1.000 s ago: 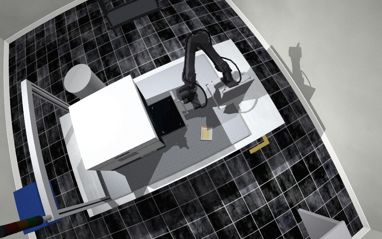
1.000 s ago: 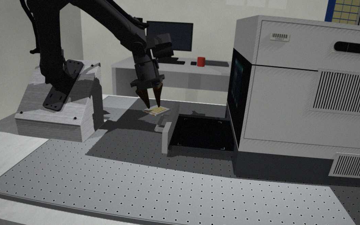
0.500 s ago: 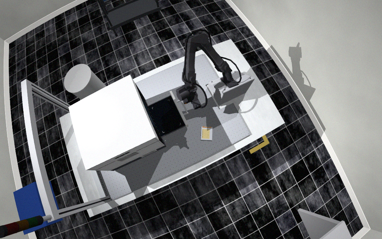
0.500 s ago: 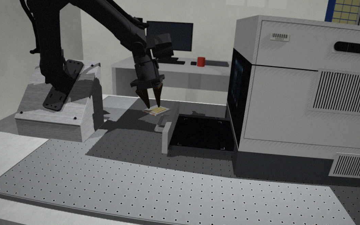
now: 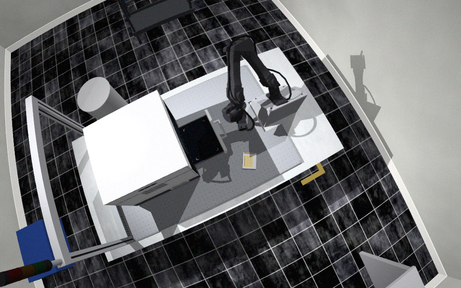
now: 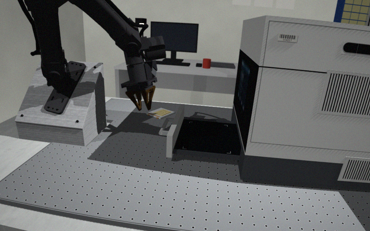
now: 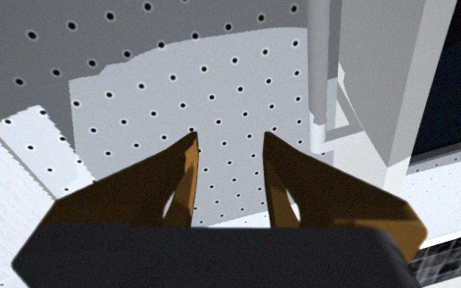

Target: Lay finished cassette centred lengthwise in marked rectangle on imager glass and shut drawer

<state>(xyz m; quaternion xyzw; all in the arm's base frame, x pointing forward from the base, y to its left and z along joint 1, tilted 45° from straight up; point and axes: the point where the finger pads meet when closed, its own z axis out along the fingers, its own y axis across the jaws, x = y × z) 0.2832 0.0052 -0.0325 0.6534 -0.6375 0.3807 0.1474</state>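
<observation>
Right now my hand is 2 cm past the finished cassette, 23 cm to the right of it and 10 cm above it. From my hand the other things lie so: drawer: 22 cm ahead, 2 cm to the left, 7 cm below; then frame rail: 88 cm ahead, 9 cm to the left, 48 cm above.
</observation>
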